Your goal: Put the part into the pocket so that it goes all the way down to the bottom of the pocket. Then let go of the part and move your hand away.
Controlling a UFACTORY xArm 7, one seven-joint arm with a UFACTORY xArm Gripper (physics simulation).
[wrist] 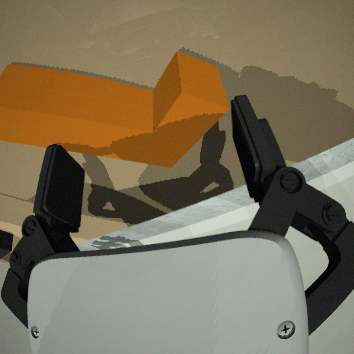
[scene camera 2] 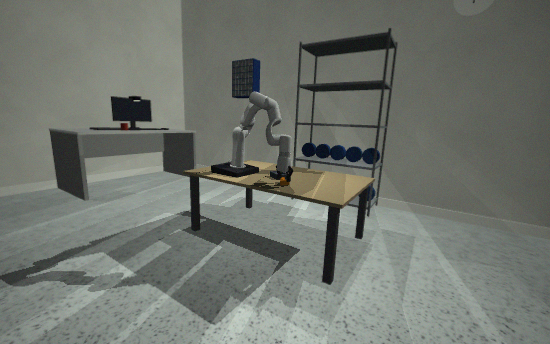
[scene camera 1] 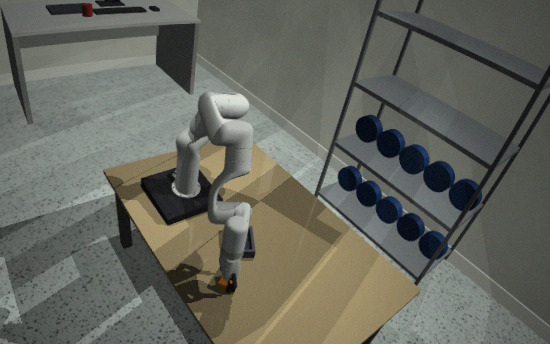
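The orange L-shaped part lies on the wooden table near its front edge, beside the gripper. In the wrist view its short leg is near the right finger and its long leg runs out of view at the left. My gripper is open, low over the table, with nothing held between its fingers. The dark tray with the pocket stands on the table behind the gripper, partly hidden by the arm; the pocket's inside is mostly hidden.
The arm stands on a black base plate on the table. A shelf rack with blue discs stands beyond the table. A grey desk with a red cup stands farther back.
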